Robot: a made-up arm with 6 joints. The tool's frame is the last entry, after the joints. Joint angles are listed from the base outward.
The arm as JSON. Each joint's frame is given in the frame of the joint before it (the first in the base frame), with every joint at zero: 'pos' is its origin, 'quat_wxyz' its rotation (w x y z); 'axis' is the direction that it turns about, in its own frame. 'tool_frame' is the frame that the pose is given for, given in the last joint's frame.
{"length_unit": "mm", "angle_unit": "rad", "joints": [
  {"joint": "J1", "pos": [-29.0, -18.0, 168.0], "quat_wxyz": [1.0, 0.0, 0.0, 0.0], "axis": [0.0, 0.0, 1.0]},
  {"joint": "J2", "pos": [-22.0, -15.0, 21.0], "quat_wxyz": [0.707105, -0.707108, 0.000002, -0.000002], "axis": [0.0, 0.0, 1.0]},
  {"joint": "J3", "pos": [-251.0, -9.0, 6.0], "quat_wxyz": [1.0, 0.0, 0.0, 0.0], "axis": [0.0, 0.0, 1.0]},
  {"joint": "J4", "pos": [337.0, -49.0, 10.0], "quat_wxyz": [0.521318, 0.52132, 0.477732, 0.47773], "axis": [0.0, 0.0, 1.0]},
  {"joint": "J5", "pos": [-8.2, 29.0, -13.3], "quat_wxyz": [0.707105, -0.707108, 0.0, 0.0], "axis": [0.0, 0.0, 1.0]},
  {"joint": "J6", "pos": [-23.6, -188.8, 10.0], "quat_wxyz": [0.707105, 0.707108, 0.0, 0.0], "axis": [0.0, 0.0, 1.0]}
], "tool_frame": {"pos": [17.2, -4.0, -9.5], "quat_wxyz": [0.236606, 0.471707, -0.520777, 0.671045]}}
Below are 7 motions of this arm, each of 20 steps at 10 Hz.
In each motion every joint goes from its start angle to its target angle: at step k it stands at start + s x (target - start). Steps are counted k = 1, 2, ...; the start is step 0. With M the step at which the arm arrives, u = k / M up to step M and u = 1 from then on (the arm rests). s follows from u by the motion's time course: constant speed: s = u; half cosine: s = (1 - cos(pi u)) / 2; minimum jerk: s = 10 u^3 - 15 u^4 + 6 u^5.
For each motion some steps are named. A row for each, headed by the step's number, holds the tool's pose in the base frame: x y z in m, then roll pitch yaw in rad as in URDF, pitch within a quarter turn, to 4 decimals.
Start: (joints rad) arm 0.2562 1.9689 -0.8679 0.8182 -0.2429 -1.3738
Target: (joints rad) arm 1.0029 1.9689 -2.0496 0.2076 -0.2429 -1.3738
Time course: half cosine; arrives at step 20
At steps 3, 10, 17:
3: 0.4052 0.0764 0.0654 1.3018 0.2933 0.2524
10: 0.4450 0.3061 0.3005 1.0705 -0.2224 0.7556
17: 0.2913 0.4485 0.5647 0.6404 -0.6716 1.3264

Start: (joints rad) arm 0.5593 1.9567 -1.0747 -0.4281 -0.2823 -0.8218
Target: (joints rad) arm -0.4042 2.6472 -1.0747 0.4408 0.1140 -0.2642
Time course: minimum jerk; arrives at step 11
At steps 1, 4, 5, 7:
1: 0.3529 0.2789 0.1154 0.9360 0.1631 1.0328
4: 0.3943 0.1567 0.0200 1.2548 0.3365 0.5942
5: 0.3903 0.0795 -0.0372 1.4237 0.4792 0.3176
7: 0.3215 -0.0476 -0.1400 1.6681 0.8273 -0.2825

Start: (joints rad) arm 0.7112 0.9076 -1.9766 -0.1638 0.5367 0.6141
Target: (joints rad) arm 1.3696 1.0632 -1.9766 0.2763 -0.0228 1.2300
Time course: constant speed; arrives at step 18
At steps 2, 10, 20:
2: 0.0042 0.0713 0.8177 3.0437 -0.8436 0.0735
10: -0.0338 0.0857 0.8470 -2.7499 -0.7964 0.3710
20: -0.0564 0.0761 0.8705 -2.2770 -0.7379 0.7008

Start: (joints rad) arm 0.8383 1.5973 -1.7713 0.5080 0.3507 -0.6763
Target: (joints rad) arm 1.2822 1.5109 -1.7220 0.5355 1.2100 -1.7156
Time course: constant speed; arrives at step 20
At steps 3, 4, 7, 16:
3: 0.2217 0.3847 0.5482 1.6396 -0.3408 1.1154
4: 0.2091 0.3899 0.5429 1.5899 -0.3056 1.1830
7: 0.1697 0.4021 0.5275 1.4559 -0.1949 1.3829
16: 0.0460 0.4068 0.4858 1.1811 0.1557 1.9857

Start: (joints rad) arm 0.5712 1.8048 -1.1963 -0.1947 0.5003 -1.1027
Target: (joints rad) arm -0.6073 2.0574 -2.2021 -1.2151 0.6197 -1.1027
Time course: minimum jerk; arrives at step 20
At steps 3, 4, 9, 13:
3: 0.3588 0.2246 0.1541 0.9322 0.6569 0.9070
4: 0.3753 0.2119 0.1627 0.8897 0.6484 0.8585
9: 0.5080 0.0108 0.2702 0.4214 0.5257 0.2900
13: 0.5018 -0.2521 0.3993 -0.0074 0.3267 -0.3136

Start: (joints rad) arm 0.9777 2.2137 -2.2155 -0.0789 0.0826 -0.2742
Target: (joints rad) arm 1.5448 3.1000 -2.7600 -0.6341 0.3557 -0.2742
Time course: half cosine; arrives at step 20
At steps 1, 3, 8, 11, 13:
1: 0.3003 0.5309 0.4456 1.6172 -0.4988 0.9647
3: 0.2903 0.5474 0.4272 1.5867 -0.4694 1.0030
8: 0.2143 0.6299 0.3097 1.4165 -0.2889 1.2129
11: 0.1388 0.6714 0.2107 1.2900 -0.1432 1.3601
13: 0.0870 0.6850 0.1467 1.2104 -0.0511 1.4460

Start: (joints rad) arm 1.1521 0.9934 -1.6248 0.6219 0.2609 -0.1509
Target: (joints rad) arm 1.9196 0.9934 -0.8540 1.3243 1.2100 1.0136
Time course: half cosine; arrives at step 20
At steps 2, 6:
2: 0.0138 0.2079 0.7349 2.6708 -0.7659 0.8725
6: -0.0309 0.2570 0.6627 2.8525 -0.4012 1.1475

